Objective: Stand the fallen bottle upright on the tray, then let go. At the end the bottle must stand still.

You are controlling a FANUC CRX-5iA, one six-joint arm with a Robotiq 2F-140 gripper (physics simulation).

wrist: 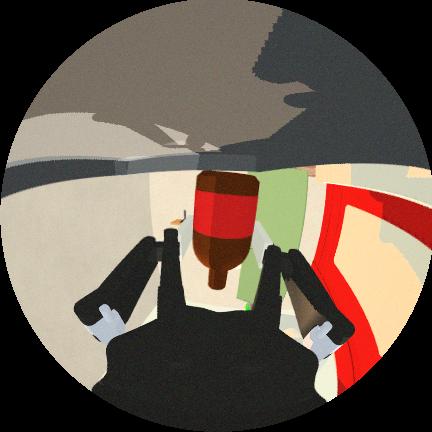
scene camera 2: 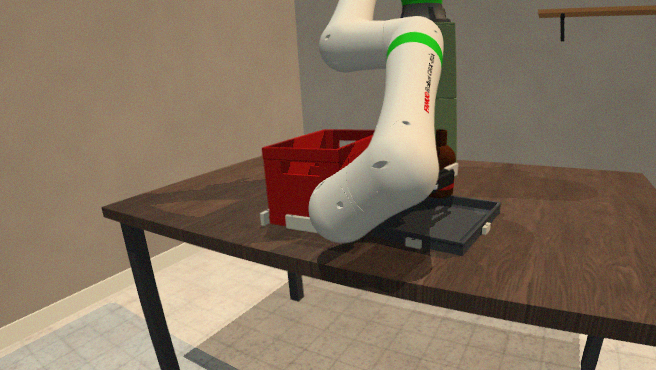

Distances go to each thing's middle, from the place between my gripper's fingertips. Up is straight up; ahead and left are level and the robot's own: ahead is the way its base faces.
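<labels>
The brown bottle (scene camera 2: 446, 156) has my hand 1 cm below it. Measured from that same hand, the red crate (scene camera 2: 293, 168) is 13 cm ahead and 22 cm to the right, and it is 1 cm below, while the dark grey tray (scene camera 2: 452, 225) is 4 cm to the left, 12 cm ahead and 8 cm below.
</labels>
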